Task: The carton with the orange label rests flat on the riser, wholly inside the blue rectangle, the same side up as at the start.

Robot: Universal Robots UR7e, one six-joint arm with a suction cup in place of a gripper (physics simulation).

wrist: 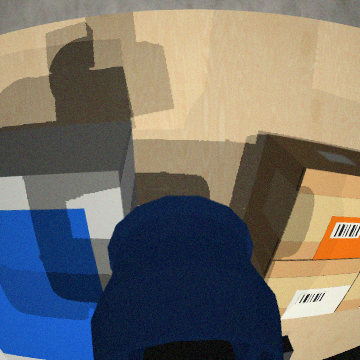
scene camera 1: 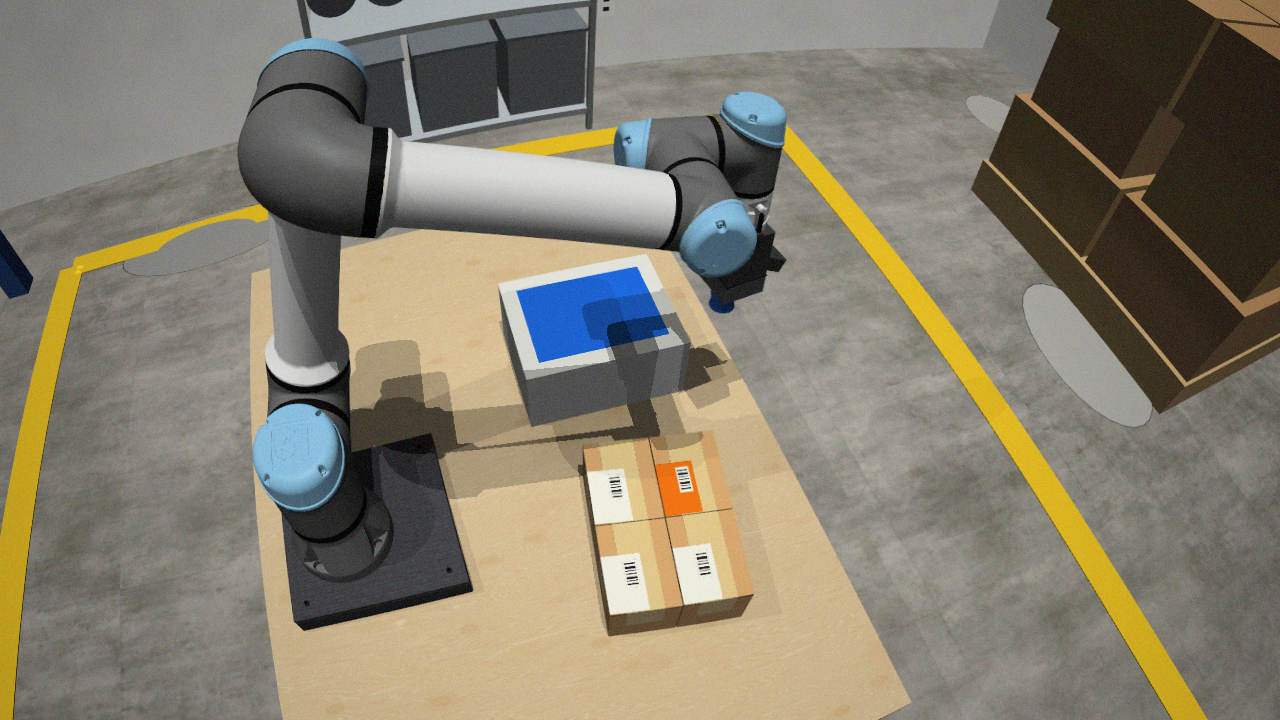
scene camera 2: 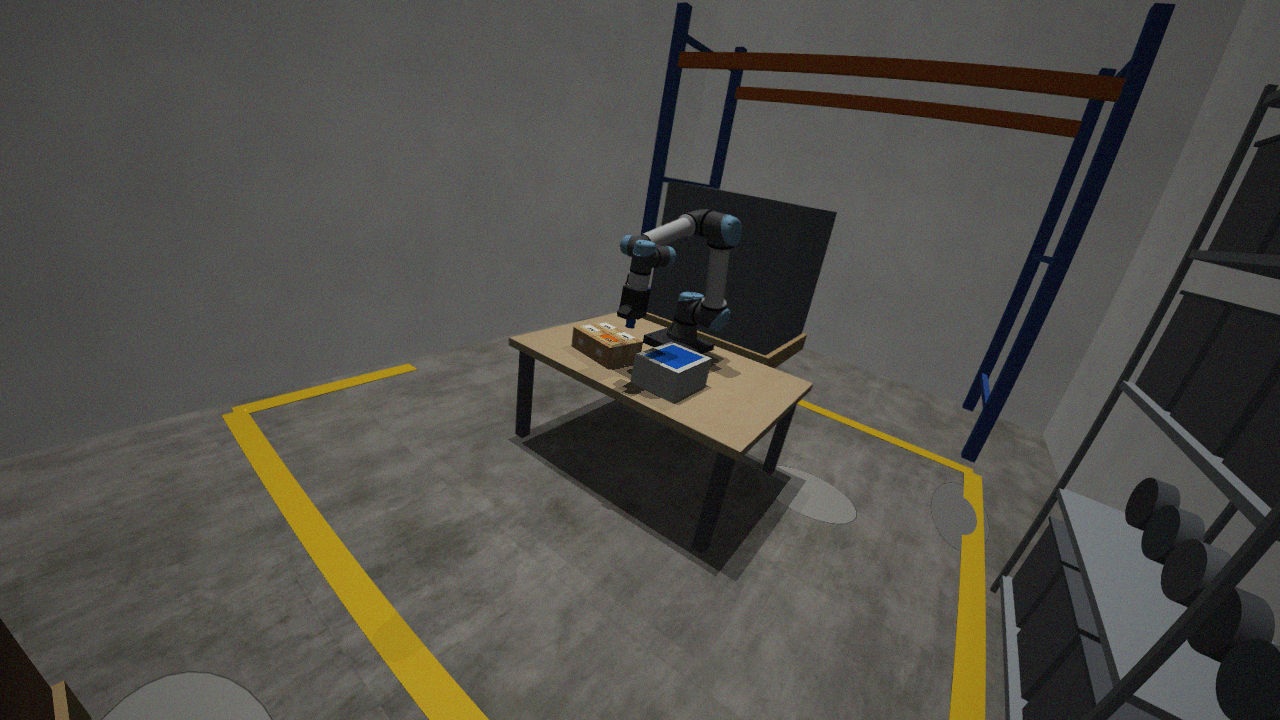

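Pixels of known places: hand at its tool point: [wrist: 180,259] [scene camera 1: 721,304] [scene camera 2: 629,326]; arm's base at its link origin: [scene camera 1: 344,535] [scene camera 2: 681,337].
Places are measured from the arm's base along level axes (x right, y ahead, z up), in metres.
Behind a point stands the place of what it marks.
The carton with the orange label [scene camera 1: 679,488] @(x 0.154, y 0.450, z 0.057 m) [scene camera 2: 609,337] @(x 0.158, y 0.439, z 0.057 m) [wrist: 325,207] @(x 0.114, y 0.497, z 0.057 m) lies flat on the table, label up, at the back right of a tight two-by-two block in scene camera 1. The grey riser [scene camera 1: 572,389] @(x -0.069, y 0.398, z 0.038 m) [scene camera 2: 657,382] @(x -0.161, y 0.598, z 0.016 m) [wrist: 60,145] @(x -0.092, y 0.586, z 0.031 m) stands apart from the block, with the blue rectangle [scene camera 1: 563,313] @(x -0.174, y 0.431, z 0.085 m) [scene camera 2: 682,356] @(x -0.183, y 0.447, z 0.086 m) [wrist: 30,240] @(x -0.119, y 0.539, z 0.086 m) on its white top, partly in the arm's shadow. My suction cup [scene camera 1: 721,304] [scene camera 2: 630,323] [wrist: 180,225] is off and holds nothing. It hangs in the air above the table, between riser and cartons in the wrist view, touching neither.
Three white-labelled cartons [scene camera 1: 618,497] @(x 0.130, y 0.371, z 0.058 m) [scene camera 1: 700,573] @(x 0.275, y 0.412, z 0.057 m) [scene camera 1: 631,582] @(x 0.247, y 0.328, z 0.057 m) share the block; two adjoin the orange-labelled one. The arm's base plate [scene camera 1: 420,564] @(x 0.087, y 0.091, z 0.003 m) is at the table's left side in scene camera 1. The wooden table [scene camera 1: 501,644] @(x 0.225, y 0.149, z -0.034 m) [scene camera 2: 760,394] @(x -0.488, y 0.268, z -0.034 m) has its right edge near the block.
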